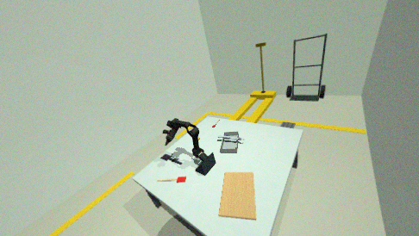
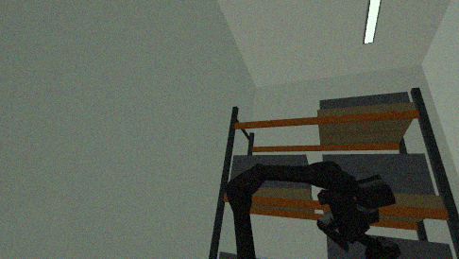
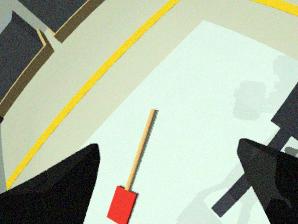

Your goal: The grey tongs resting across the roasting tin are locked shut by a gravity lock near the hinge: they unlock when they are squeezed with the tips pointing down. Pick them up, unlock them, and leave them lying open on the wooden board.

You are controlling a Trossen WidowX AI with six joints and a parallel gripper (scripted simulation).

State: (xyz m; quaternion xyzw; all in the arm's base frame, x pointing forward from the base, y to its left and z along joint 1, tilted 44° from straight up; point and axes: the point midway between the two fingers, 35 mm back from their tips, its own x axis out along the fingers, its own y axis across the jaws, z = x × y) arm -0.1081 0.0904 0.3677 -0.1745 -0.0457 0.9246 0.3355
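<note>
The grey roasting tin is 50 cm ahead of my gripper tip, 38 cm to the right of it and 25 cm below it. The rest, counted from my gripper tip: red-headed tool 13 cm behind, 13 cm to the right, 27 cm below; black tool 5 cm ahead, 14 cm to the left, 27 cm below; yellow disc 45 cm ahead, 7 cm to the left, 27 cm below.
</note>
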